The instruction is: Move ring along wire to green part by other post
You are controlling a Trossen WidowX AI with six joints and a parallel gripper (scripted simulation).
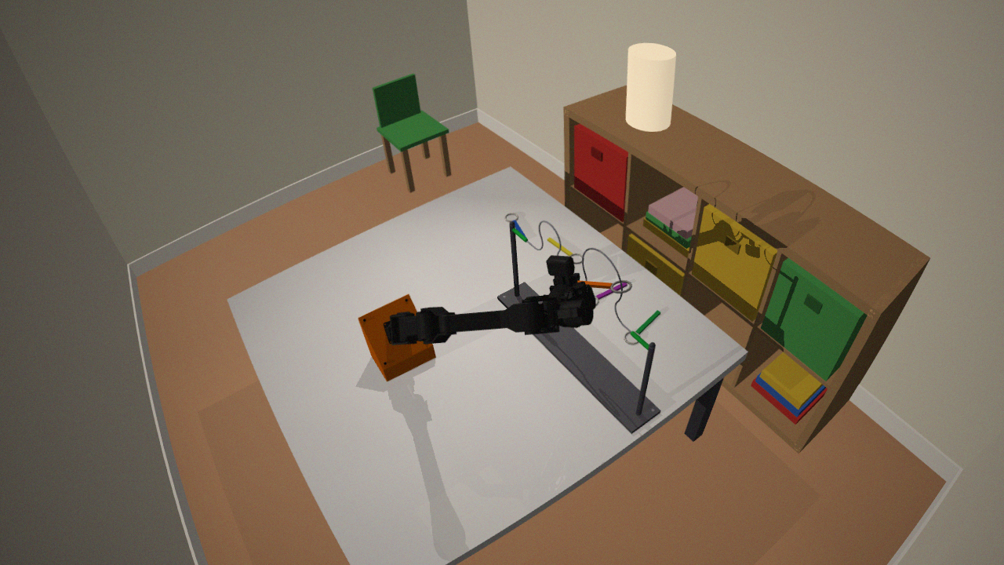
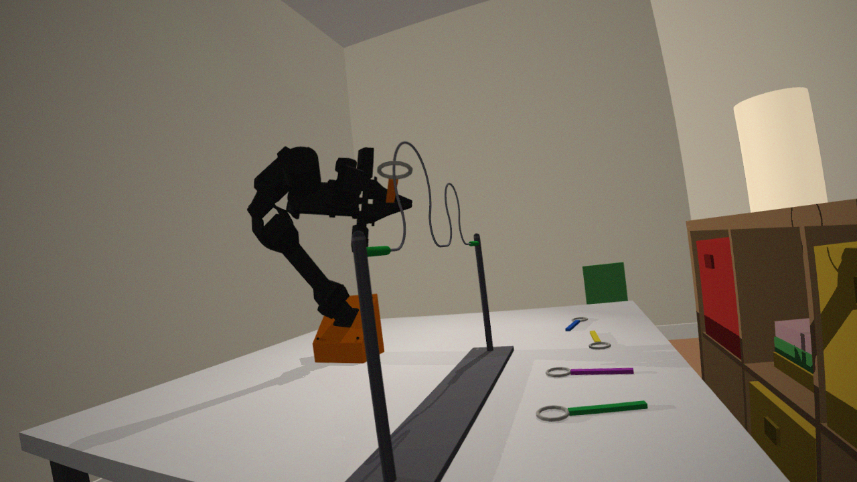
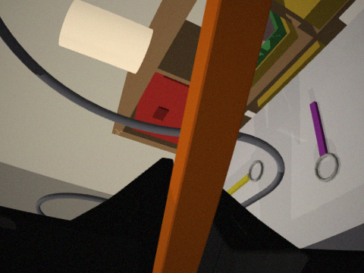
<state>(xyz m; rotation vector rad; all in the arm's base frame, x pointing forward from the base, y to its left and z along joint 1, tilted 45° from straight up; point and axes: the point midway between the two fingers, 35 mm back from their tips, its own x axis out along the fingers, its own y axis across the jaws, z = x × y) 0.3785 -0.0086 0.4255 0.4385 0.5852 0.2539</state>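
The ring with orange handle lies 9 cm to the right of my gripper tip, 3 cm above it and 2 cm ahead of it. Also, from my gripper tip: purple-handled ring 36 cm below, 22 cm ahead, 20 cm to the left; then green-handled ring 36 cm below, 25 cm ahead, 1 cm to the left.
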